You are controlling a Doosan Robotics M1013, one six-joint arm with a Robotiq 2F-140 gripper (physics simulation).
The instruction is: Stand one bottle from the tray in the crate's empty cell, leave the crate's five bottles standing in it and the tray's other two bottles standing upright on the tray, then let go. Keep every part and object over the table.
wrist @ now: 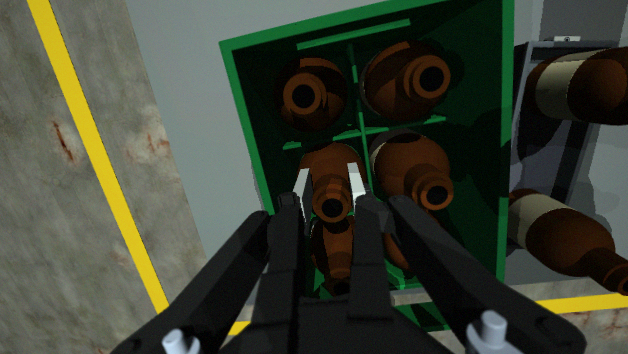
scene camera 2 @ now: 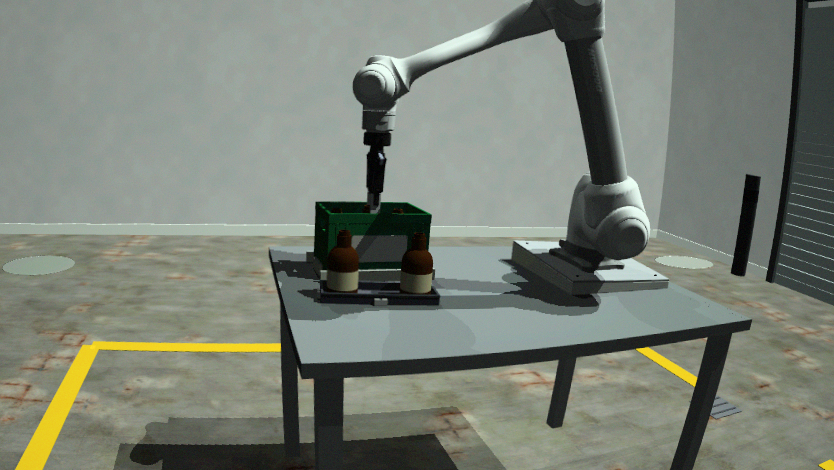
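Seen in the pictures: gripper, fingertip midpoint: [wrist: 330, 180]; arm's base at its link origin: [scene camera 2: 586, 260].
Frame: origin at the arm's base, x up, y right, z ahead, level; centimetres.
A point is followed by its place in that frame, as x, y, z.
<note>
The green crate [scene camera 2: 328, 224] @[10.1, 13.4, 76.9] [wrist: 506, 150] @[12.9, 11.6, 60.4] stands on the table. My gripper [scene camera 2: 374, 203] @[9.8, 24.6, 60.0] [wrist: 330, 180] @[9.8, 24.6, 60.0] is shut on the neck of a brown bottle [wrist: 329, 161] @[8.4, 24.2, 58.7], pointing down at the crate's opening. That bottle is upright, low in the middle cell of the crate's left column in the wrist view; its base is hidden. Other brown bottles stand around it, among them one at top left [wrist: 336, 107] @[7.2, 22.3, 54.3], one at top right [wrist: 390, 87] @[7.8, 17.4, 54.1] and one beside it [wrist: 410, 157] @[7.5, 16.9, 60.7]; the lower ones are partly hidden by my fingers. Two bottles [scene camera 2: 342, 262] @[4.8, -2.9, 78.8] [scene camera 2: 416, 265] @[4.7, -7.9, 62.6] stand upright on the dark tray [scene camera 2: 350, 298] @[-3.3, -4.6, 77.2] [wrist: 542, 160] @[-4.1, -3.1, 70.3].
The tray lies close alongside the crate on the grey table [scene camera 2: 373, 338] @[-4.7, -25.0, 80.1]. Green dividers [wrist: 363, 131] @[4.7, 20.3, 57.6] separate the crate's cells. The arm's base plate [scene camera 2: 618, 282] @[-1.8, -17.0, 2.6] is at the table's right side. The table's edge is near the crate, with a yellow floor line [wrist: 90, 130] beyond.
</note>
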